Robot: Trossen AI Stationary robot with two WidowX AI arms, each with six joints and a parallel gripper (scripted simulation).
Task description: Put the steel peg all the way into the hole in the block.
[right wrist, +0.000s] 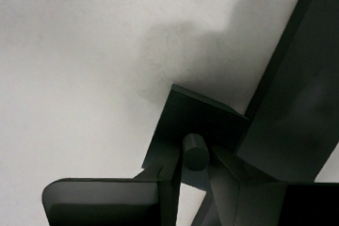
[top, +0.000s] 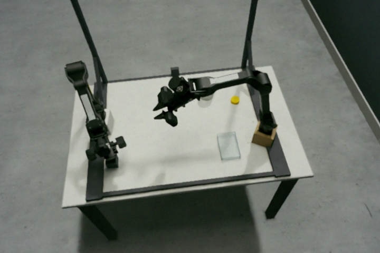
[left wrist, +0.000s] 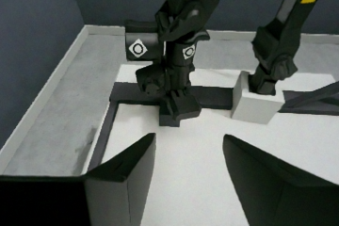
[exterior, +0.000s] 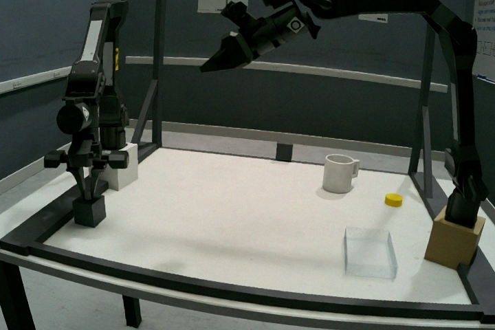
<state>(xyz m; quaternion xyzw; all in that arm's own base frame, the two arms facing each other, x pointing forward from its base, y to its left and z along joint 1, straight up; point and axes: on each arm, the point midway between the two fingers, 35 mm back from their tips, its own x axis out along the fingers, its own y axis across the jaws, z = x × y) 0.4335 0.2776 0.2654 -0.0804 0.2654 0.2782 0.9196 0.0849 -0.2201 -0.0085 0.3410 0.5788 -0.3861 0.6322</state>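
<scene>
My right gripper is now 50 mm above the dark block. Round my right hand: white mug (480 mm behind, 450 mm to the left, 50 mm below); clear box (580 mm to the left, 140 mm behind, 80 mm below); steel peg (50 mm below).
</scene>
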